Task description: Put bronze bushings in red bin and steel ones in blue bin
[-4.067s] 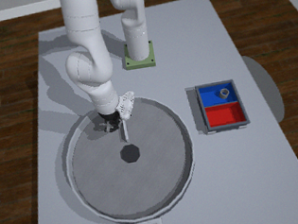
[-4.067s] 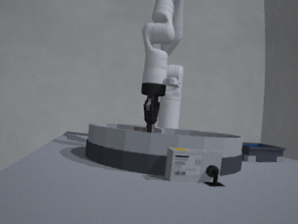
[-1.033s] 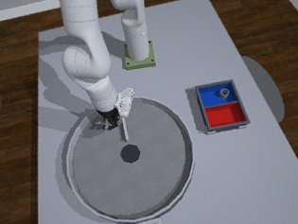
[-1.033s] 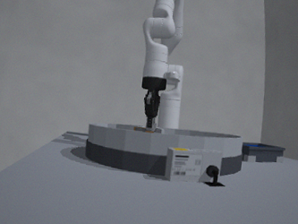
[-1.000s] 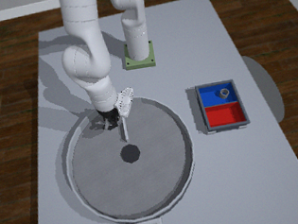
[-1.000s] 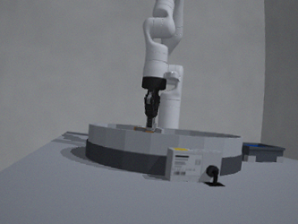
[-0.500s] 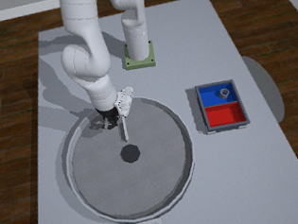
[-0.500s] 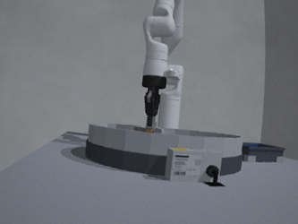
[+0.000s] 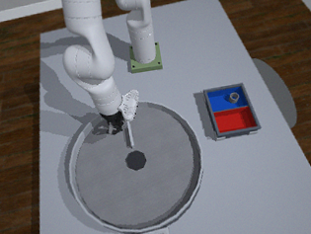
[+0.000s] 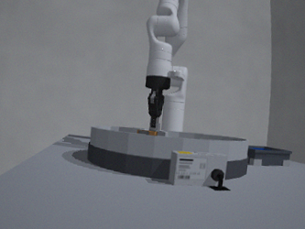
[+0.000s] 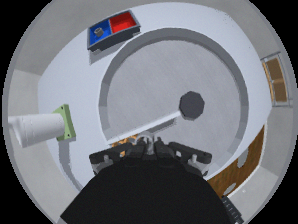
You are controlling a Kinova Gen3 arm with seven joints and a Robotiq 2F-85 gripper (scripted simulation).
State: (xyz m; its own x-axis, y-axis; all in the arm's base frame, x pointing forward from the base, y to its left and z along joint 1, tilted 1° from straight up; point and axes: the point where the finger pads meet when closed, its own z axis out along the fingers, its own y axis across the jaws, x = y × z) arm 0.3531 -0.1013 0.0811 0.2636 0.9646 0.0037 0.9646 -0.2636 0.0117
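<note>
Now: hand 38 cm to the right of the bin, 8 cm above it and 4 cm past it. Round my hand: round grey turntable (11 cm ahead, 5 cm below, 4 cm to the left).
</note>
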